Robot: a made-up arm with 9 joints.
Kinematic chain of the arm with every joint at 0, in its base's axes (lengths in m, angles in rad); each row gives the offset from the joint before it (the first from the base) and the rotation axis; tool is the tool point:
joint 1: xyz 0 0 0.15 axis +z
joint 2: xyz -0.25 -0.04 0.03 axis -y
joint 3: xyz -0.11 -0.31 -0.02 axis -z
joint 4: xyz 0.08 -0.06 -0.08 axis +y
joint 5: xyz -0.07 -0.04 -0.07 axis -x
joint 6: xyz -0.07 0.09 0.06 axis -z
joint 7: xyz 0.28 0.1 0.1 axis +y
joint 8: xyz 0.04 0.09 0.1 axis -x
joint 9: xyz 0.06 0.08 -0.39 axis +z
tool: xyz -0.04 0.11 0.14
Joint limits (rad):
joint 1: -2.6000..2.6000
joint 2: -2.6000..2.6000
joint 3: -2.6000..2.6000
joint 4: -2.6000..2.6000
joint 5: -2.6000..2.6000
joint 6: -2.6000..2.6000
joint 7: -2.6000..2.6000
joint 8: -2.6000..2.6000
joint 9: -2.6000..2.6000
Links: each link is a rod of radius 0.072 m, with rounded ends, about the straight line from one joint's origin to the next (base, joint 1, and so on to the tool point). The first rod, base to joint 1, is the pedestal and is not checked.
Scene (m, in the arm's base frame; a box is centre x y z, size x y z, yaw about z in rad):
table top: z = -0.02
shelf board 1: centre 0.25 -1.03 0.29 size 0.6 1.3 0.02 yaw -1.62
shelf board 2: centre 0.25 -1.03 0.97 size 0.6 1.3 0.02 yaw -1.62
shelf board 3: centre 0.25 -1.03 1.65 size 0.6 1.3 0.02 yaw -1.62
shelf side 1: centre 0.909 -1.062 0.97 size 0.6 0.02 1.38 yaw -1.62
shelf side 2: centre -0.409 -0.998 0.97 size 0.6 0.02 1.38 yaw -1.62
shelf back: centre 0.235 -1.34 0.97 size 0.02 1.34 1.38 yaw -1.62
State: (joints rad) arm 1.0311 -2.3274 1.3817 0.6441 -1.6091 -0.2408 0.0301 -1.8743 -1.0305
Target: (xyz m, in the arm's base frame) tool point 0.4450 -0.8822 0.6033
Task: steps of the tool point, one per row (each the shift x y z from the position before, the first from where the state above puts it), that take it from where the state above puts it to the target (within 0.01 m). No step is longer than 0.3 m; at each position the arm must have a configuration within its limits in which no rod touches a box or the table.
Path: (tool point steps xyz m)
1: -0.1268 -0.2552 0.0290
2: -0.1904 -0.2076 0.0274
3: -0.2376 -0.1447 0.0257

